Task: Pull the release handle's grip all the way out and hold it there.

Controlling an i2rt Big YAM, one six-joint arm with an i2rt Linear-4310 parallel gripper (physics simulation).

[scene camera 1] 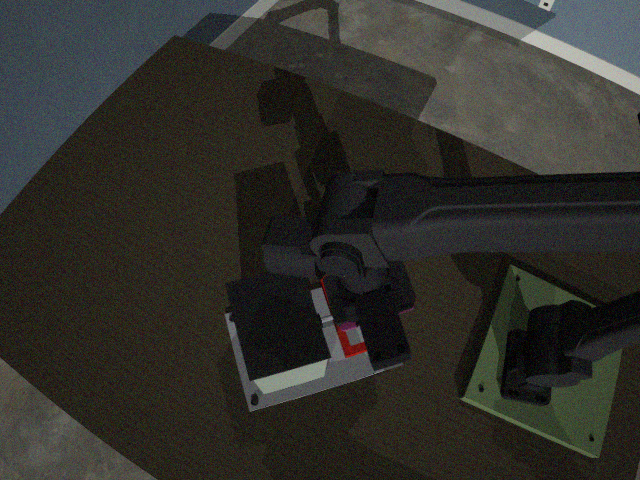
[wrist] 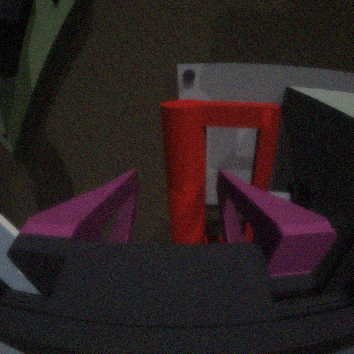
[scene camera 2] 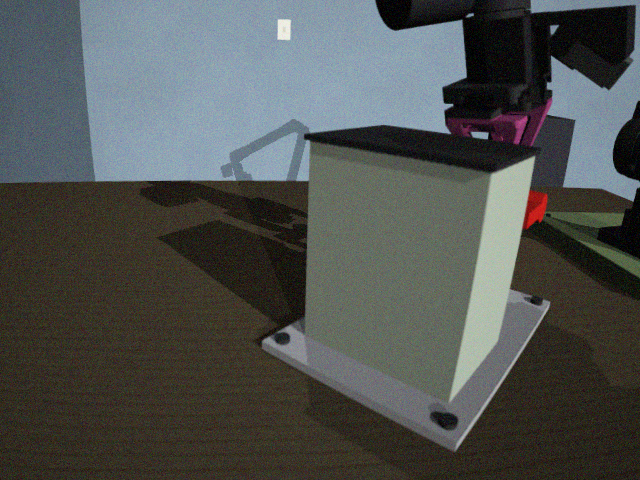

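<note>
A red release handle grip can be seen in the pictures, along with a grey base plate and the gripper.
</note>
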